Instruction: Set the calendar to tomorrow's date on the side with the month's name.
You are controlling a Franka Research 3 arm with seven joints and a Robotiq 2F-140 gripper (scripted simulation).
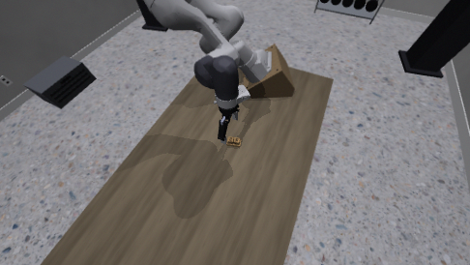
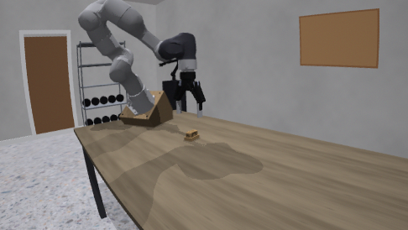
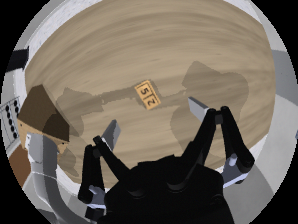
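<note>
Right now my hand is 110 mm above the cube. From my hand the other things lie so: tray 20 mm to the left, 130 mm below.
</note>
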